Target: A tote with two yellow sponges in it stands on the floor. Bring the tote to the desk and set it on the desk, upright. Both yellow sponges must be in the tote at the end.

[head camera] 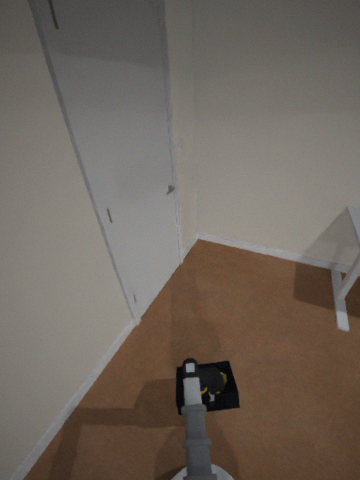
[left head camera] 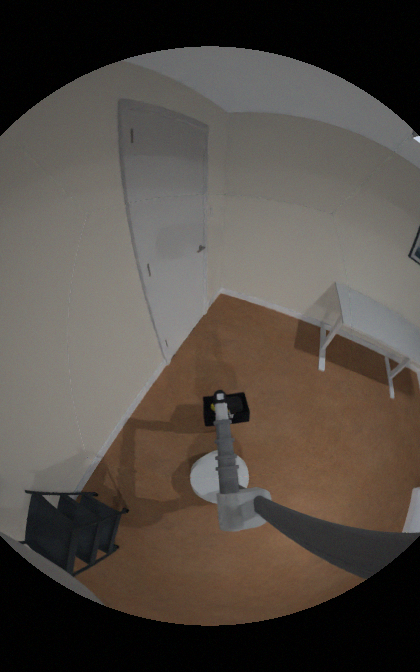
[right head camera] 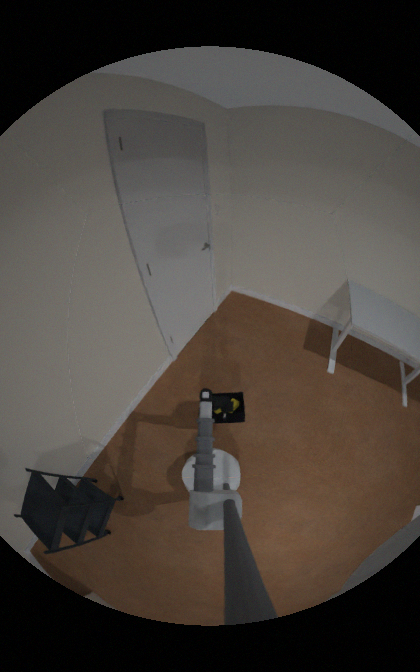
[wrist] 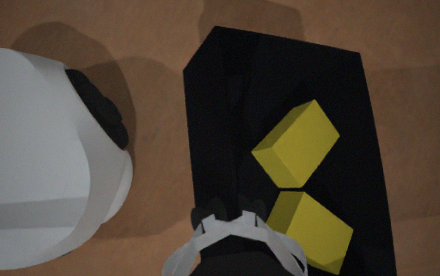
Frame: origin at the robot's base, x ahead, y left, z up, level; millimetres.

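Where they show: gripper, fingertip midpoint: (head camera: pixel 210 399) (wrist: pixel 229 210).
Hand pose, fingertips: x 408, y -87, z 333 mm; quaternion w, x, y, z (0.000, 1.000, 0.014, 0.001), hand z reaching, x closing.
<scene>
Each offset is from my fingertips to the top centre of the thing. Level surfaces: height alone.
The black tote (head camera: pixel 229 401) (left head camera: pixel 242 417) (right head camera: pixel 238 418) (wrist: pixel 212 125) is upright at the end of my arm, with its shadow offset on the floor. In the wrist view, one yellow sponge @[dz -37, dx +98, dy +59 mm] (wrist: pixel 307 142) lies in its middle and the other yellow sponge @[dz -30, dx +99, dy -56 mm] (wrist: pixel 322 230) lies nearer my gripper. My gripper (wrist: pixel 229 210) (head camera: pixel 211 398) is shut on the tote's wall on the side towards my base; the dark fingertips are hard to see against it. The white desk @[dz +359 mm] (head camera: pixel 354 220) (left head camera: pixel 377 317) (right head camera: pixel 382 317) stands at the right against the far wall, away from the tote.
A grey door (head camera: pixel 125 150) (left head camera: pixel 170 210) (right head camera: pixel 170 215) is ahead to the left, beside a room corner. A dark shelf cart (left head camera: pixel 47 530) (right head camera: pixel 39 505) stands at the lower left by the wall. My white base (left head camera: pixel 202 477) (wrist: pixel 40 165) is close to the tote.
</scene>
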